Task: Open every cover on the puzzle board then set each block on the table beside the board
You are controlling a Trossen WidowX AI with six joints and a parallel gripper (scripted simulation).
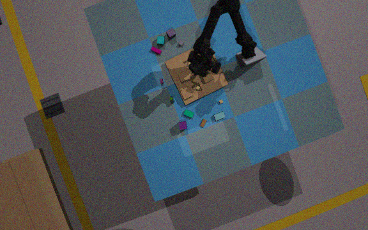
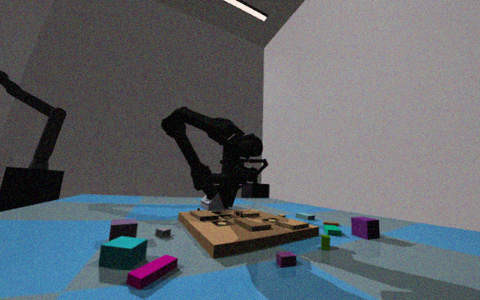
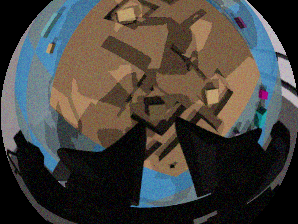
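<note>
Right now the pale teal block is 20 mm ahead of my gripper tip, 320 mm to the left of it and 40 mm below it. The rest, counted from my gripper tip: lime block 250 mm ahead, 110 mm to the left, 30 mm below; then magenta block 270 mm ahead, 10 mm to the right, 40 mm below; then grey block 70 mm ahead, 190 mm to the right, 40 mm below.
</note>
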